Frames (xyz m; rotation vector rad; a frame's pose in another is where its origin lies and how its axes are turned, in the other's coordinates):
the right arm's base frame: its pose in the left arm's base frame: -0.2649 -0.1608 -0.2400 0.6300 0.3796 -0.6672
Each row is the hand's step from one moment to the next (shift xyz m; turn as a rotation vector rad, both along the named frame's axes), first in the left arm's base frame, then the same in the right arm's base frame.
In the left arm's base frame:
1: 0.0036 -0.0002 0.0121 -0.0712 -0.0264 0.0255
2: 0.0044 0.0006 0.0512 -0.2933 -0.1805 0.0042
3: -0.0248 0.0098 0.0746 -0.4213 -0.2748 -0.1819
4: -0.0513 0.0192 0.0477 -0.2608 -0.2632 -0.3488
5: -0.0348 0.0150 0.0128 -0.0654 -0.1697 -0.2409
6: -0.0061 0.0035 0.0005 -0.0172 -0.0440 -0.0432
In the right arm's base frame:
1: -0.0035 0.0073 0.0097 -0.0530 -0.0535 0.0272
2: -0.0234 0.0246 0.0386 -0.1342 -0.3062 0.0829
3: -0.0608 0.0203 0.0465 -0.0892 -0.5273 -0.0119
4: -0.0706 -0.0030 0.0169 0.1083 -0.4814 -0.1245
5: -0.0387 -0.0089 -0.0045 0.1529 -0.2479 -0.0792
6: -0.0063 -0.0018 -0.0027 0.0296 -0.0564 -0.0061

